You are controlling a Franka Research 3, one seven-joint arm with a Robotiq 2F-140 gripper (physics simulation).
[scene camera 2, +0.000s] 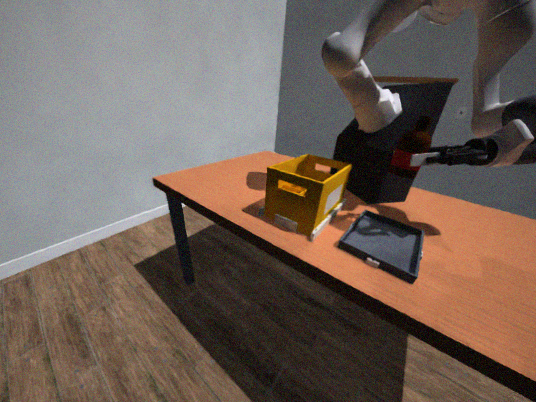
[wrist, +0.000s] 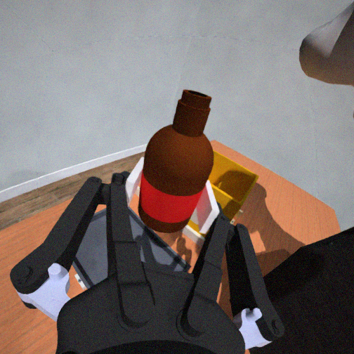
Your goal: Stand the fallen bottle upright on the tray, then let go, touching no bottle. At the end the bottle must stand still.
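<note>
The brown bottle with a red label [scene camera 2: 406, 156] [wrist: 172, 170] is held in the air, neck up. In the scene view it leans a little, its neck tipped to the right. My gripper [scene camera 2: 417, 159] [wrist: 172, 178] is shut on it at the label, with a white pad on each side. The bottle hangs well above table height in the scene view. The dark tray [scene camera 2: 395, 246] [wrist: 102, 241] lies flat on the table, below the bottle in both views. No bottle shows on the tray. The bottle's far side is hidden.
A yellow crate [scene camera 2: 293, 202] [wrist: 241, 172] stands on the table [scene camera 2: 475, 250] [wrist: 310, 215], left of the tray in the scene view. A tall black bin-like object [scene camera 2: 372, 172] [wrist: 320, 280] rises behind the tray. A pale arm link [scene camera 2: 345, 55] [wrist: 325, 52] hangs above.
</note>
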